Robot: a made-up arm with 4 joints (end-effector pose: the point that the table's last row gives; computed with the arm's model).
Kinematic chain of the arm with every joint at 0, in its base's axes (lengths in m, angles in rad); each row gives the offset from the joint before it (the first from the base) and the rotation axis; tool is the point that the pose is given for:
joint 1: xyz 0 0 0.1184 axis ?
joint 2: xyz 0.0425 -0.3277 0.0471 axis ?
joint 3: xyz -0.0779 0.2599 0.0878 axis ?
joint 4: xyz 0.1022 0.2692 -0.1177 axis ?
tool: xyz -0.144 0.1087 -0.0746
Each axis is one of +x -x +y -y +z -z.
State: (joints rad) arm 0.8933 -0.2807 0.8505 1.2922
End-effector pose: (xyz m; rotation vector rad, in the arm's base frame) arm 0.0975 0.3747 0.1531 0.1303 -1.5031 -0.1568
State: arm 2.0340 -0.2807 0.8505 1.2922
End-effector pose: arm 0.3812 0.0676 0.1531 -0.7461 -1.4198 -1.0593
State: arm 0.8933 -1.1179 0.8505 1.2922
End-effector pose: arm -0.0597 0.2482 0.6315 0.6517 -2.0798 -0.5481
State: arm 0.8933 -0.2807 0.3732 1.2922
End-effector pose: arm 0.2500 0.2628 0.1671 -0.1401 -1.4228 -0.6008
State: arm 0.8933 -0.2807 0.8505 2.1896
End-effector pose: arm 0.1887 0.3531 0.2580 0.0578 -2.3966 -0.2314
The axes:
joint 1: -z
joint 2: -x
joint 3: +z
joint 4: -y

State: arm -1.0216 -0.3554 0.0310 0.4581
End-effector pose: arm -0.2996 0.1352 0.2370 0.5559 -0.2349 0.9406
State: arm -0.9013 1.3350 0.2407 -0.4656
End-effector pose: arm 0.0551 -0.2779 -0.4376 -1.4936 -0.0960 0.6217
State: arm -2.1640 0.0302 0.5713 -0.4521
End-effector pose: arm -0.0172 -0.3616 0.1149 -0.6427 0.0970 2.6627
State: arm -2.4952 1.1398 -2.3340 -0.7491
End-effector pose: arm -0.0391 0.4049 0.1369 0.7220 -0.0550 0.4339
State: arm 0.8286 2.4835 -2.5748 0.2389
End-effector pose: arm -0.1503 -0.3881 0.3029 1.8667 2.0795 0.7144
